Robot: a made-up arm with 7 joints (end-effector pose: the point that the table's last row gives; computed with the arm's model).
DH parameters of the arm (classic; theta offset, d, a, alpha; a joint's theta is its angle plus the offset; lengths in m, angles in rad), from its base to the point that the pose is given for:
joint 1: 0 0.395 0 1.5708
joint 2: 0 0.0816 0 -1.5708
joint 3: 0 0.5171 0.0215 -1.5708
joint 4: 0 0.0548 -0.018 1.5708
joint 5: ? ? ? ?
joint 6: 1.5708 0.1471 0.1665 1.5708
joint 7: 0 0.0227 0 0
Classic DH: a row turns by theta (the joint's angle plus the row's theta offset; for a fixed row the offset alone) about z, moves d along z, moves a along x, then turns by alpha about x.
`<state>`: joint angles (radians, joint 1 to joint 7).
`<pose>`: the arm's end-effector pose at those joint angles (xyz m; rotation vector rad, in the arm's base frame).
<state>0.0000 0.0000 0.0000 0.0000 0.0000 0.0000 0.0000</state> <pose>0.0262 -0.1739 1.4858 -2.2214 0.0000 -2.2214</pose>
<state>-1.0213 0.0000 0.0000 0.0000 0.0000 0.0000 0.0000</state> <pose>-0.1346 -0.1132 1.4858 1.6013 -0.8971 1.6013</pose>
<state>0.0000 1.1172 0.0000 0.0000 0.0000 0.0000 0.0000</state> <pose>-0.9690 -0.1739 0.8965 -0.7064 0.0000 -3.0611</pose>
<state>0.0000 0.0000 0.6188 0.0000 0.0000 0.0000 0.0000</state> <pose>0.0749 -0.1416 1.4858 -1.8674 -0.5970 -1.8674</pose>
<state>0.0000 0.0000 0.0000 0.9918 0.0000 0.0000 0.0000</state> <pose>0.5043 -0.1739 1.2221 -3.0109 0.0000 -0.8968</pose>
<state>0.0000 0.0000 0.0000 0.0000 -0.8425 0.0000 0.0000</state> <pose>-0.0912 -0.1417 1.4858 1.7222 -0.7717 1.7222</pose>
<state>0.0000 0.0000 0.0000 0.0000 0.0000 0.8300 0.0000</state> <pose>-0.1040 -0.1739 1.4484 -1.1372 0.0000 -2.9285</pose>
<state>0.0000 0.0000 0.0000 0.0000 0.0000 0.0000 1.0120</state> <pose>0.0262 -0.1739 1.4858 -1.6077 0.8909 -1.6077</pose>
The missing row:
joint 5: 0 0.4072 0 1.5708
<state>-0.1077 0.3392 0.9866 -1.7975 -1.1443 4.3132 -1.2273</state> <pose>-0.1912 -0.3653 0.7183 -1.1414 -1.3484 -1.8359</pose>
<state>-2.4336 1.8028 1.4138 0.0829 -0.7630 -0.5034 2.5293</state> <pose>0.7530 0.7518 0.2700 0.1724 -0.9296 2.7763</pose>
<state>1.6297 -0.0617 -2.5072 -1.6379 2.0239 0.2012 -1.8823</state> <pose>-0.1945 0.5412 0.9594 -1.1775 1.7253 0.3223</pose>
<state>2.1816 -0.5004 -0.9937 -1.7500 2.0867 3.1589 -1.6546</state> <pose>-0.2891 0.1051 0.9321 -0.0238 0.6544 -0.4609</pose>
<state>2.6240 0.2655 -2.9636 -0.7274 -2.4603 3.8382 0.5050</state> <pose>-0.0497 0.1910 1.0493 0.0433 1.8683 0.3075</pose>
